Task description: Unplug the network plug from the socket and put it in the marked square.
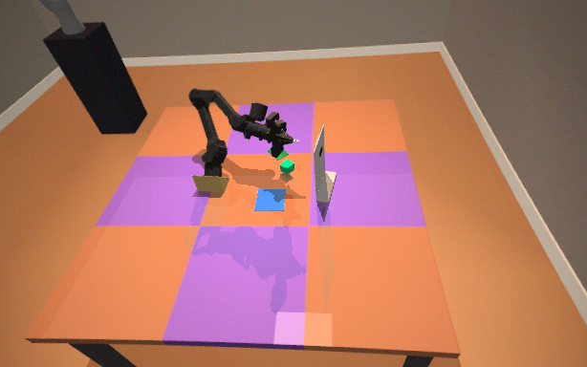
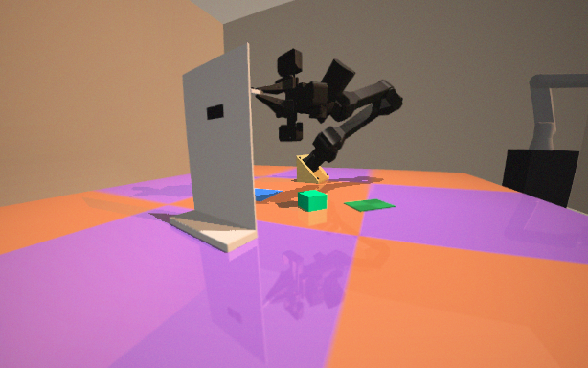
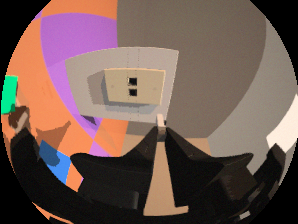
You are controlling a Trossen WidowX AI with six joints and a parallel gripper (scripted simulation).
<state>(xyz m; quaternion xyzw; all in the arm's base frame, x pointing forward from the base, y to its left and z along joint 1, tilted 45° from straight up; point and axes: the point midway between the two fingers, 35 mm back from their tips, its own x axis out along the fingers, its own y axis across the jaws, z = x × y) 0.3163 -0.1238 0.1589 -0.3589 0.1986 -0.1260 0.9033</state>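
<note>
My gripper tip is now 110 mm past the blue square, 90 mm to the left of it and 230 mm above it. The rest, counted from my gripper tip: upright grey panel 110 mm ahead, 10 mm to the right, 120 mm below; then network plug 10 mm ahead; then green cube 50 mm behind, 100 mm to the left, 220 mm below.
</note>
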